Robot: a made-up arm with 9 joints. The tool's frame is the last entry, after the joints. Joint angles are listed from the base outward.
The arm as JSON. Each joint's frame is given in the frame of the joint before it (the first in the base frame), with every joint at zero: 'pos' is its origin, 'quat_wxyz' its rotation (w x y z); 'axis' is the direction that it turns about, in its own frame. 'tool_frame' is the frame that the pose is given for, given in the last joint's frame.
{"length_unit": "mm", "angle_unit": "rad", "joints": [
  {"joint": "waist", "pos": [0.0, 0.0, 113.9], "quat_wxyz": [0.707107, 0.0, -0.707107, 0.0], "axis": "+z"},
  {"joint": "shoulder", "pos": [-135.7, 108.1, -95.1], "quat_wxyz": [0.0, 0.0, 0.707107, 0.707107], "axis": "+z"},
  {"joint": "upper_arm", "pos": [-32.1, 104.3, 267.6], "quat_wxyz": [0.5, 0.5, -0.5, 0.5], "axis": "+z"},
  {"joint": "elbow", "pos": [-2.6, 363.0, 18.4], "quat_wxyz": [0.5, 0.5, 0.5, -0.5], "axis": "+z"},
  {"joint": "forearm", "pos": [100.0, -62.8, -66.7], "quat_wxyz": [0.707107, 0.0, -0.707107, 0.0], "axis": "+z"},
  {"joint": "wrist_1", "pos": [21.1, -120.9, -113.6], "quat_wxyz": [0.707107, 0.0, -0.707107, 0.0], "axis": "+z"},
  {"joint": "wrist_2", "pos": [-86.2, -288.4, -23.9], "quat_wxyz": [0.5, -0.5, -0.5, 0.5], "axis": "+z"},
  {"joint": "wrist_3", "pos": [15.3, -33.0, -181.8], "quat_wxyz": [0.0, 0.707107, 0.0, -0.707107], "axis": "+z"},
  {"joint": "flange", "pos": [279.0, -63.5, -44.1], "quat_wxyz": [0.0, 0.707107, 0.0, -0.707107], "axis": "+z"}
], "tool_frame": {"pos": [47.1, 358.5, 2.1], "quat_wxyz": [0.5, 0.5, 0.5, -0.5]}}
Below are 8 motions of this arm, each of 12 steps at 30 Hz.
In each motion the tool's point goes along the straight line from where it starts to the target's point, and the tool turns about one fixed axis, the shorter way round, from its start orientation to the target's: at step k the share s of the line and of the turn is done. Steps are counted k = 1, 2, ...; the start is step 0. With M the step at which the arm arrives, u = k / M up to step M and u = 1 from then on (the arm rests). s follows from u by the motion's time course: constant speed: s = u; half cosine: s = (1 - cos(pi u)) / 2; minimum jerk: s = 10 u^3 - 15 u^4 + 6 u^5.
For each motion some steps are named. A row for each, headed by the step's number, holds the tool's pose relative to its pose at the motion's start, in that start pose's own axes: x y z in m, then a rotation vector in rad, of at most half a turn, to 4 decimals.
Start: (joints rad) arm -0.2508 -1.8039 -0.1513 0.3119 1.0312 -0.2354 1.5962 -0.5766 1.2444
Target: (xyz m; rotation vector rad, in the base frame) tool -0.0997 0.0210 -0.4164 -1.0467 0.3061 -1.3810
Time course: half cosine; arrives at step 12
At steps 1, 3, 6, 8, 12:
1: -0.0023 -0.0042 0.0000 -0.0079 0.0031 -0.0012
3: -0.0194 -0.0359 0.0003 -0.0675 0.0263 -0.0105
6: -0.0663 -0.1225 0.0010 -0.2305 0.0898 -0.0358
8: -0.0995 -0.1837 0.0016 -0.3457 0.1347 -0.0538
12: -0.1327 -0.2449 0.0021 -0.4609 0.1796 -0.0717

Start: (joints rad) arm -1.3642 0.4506 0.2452 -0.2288 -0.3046 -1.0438 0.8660 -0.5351 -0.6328
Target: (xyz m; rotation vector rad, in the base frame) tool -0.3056 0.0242 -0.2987 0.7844 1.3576 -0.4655
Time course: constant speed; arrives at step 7
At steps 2, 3, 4, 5, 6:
2: 0.0139 0.0035 -0.0130 0.0036 -0.0097 -0.0070
3: 0.0208 0.0052 -0.0195 0.0053 -0.0146 -0.0105
4: 0.0278 0.0070 -0.0260 0.0071 -0.0195 -0.0139
5: 0.0347 0.0087 -0.0325 0.0089 -0.0243 -0.0174
6: 0.0417 0.0105 -0.0390 0.0107 -0.0292 -0.0209

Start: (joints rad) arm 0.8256 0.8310 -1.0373 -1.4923 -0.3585 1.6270 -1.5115 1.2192 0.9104
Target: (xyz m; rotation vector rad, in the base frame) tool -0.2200 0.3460 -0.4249 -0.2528 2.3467 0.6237
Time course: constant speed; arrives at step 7
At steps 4, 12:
4: 0.0352 -0.0449 0.0279 0.0935 -0.0689 -0.0711
12: 0.0615 -0.0785 0.0489 0.1636 -0.1205 -0.1244

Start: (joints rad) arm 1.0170 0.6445 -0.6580 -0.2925 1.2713 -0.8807 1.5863 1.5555 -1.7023
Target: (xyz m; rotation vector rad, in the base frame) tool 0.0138 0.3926 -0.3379 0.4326 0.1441 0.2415
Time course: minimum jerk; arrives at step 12
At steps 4, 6, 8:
4: 0.0140 -0.0012 0.0433 0.0505 -0.1400 0.0533
6: 0.0335 -0.0029 0.1031 0.1203 -0.3335 0.1269
8: 0.0529 -0.0046 0.1629 0.1900 -0.5270 0.2005

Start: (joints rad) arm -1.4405 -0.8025 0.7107 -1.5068 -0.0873 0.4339 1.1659 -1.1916 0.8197
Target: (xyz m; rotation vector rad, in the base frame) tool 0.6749 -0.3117 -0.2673 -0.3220 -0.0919 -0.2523
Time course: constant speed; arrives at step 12
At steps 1, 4, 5, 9, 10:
1: -0.0357 0.0367 -0.0122 0.0183 0.0454 0.0684
4: -0.1427 0.1468 -0.0488 0.0733 0.1817 0.2734
5: -0.1784 0.1835 -0.0610 0.0916 0.2272 0.3418
9: -0.3210 0.3303 -0.1098 0.1650 0.4089 0.6153
10: -0.3567 0.3670 -0.1220 0.1833 0.4543 0.6836

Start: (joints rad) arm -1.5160 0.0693 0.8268 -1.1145 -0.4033 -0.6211 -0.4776 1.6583 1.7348
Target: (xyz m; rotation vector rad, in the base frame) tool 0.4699 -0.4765 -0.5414 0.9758 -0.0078 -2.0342
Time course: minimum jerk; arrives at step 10
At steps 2, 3, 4, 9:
2: 0.0109 0.0150 0.0296 0.0274 -0.0203 0.0009
3: 0.0306 0.0422 0.0834 0.0771 -0.0572 0.0025
4: 0.0595 0.0821 0.1624 0.1501 -0.1114 0.0049
9: 0.1858 0.2563 0.5071 0.4687 -0.3478 0.0153

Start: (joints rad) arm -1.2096 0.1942 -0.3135 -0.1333 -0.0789 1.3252 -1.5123 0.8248 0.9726
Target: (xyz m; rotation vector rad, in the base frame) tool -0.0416 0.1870 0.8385 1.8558 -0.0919 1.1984
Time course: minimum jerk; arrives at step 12
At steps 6, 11, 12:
6: -0.0960 0.1261 -0.0066 0.2314 0.0056 0.2208
11: -0.1910 0.2509 -0.0131 0.4604 0.0111 0.4394
12: -0.1920 0.2522 -0.0132 0.4628 0.0112 0.4416

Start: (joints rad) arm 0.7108 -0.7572 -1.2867 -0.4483 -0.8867 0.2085 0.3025 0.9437 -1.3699
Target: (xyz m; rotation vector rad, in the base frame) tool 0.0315 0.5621 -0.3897 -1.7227 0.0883 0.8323
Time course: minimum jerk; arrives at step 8
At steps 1, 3, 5, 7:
1: -0.0005 -0.0011 0.0009 -0.0011 -0.0046 -0.0045
3: -0.0081 -0.0184 0.0153 -0.0191 -0.0783 -0.0772
5: -0.0213 -0.0484 0.0403 -0.0503 -0.2062 -0.2033
7: -0.0289 -0.0657 0.0548 -0.0683 -0.2799 -0.2760

